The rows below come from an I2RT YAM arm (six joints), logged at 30 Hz.
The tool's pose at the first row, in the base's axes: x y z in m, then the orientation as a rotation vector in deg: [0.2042, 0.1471, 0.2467, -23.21, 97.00, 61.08]
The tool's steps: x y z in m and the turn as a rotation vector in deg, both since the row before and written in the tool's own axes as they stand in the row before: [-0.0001, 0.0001, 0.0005, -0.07, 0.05, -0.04]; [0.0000, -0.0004, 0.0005, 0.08, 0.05, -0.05]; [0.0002, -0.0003, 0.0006, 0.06, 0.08, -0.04]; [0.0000, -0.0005, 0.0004, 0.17, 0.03, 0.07]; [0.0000, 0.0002, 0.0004, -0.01, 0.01, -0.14]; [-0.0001, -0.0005, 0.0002, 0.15, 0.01, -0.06]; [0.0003, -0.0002, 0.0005, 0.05, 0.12, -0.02]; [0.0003, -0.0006, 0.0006, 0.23, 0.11, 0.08]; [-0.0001, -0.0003, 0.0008, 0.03, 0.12, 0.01]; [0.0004, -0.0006, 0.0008, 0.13, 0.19, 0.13]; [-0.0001, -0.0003, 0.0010, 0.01, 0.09, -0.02]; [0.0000, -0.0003, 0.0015, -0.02, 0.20, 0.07]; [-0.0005, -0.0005, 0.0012, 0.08, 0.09, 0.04]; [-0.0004, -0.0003, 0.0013, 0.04, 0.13, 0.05]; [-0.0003, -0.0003, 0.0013, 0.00, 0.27, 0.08]
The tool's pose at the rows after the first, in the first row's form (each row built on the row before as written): [0.2045, 0.1475, 0.2468, -23.32, 97.00, 61.11]; [0.2051, 0.1477, 0.2466, -23.34, 97.06, 61.00]; [0.2056, 0.1481, 0.2463, -23.38, 97.14, 60.91]; [0.2062, 0.1481, 0.2461, -23.23, 97.27, 60.81]; [0.2063, 0.1485, 0.2462, -23.36, 97.22, 60.72]; [0.2068, 0.1484, 0.2461, -23.32, 97.28, 60.54]; [0.2071, 0.1488, 0.2457, -23.37, 97.40, 60.48]; [0.2078, 0.1490, 0.2451, -23.22, 97.63, 60.33]; [0.2085, 0.1495, 0.2450, -23.26, 97.75, 60.31]; [0.2092, 0.1499, 0.2443, -23.18, 98.03, 60.28]; [0.2100, 0.1505, 0.2442, -23.24, 98.11, 60.25]; [0.2111, 0.1515, 0.2439, -23.31, 98.30, 60.31]; [0.2124, 0.1521, 0.2440, -23.28, 98.43, 60.26]; [0.2135, 0.1529, 0.2441, -23.29, 98.58, 60.25]; [0.2146, 0.1537, 0.2441, -23.38, 98.85, 60.30]
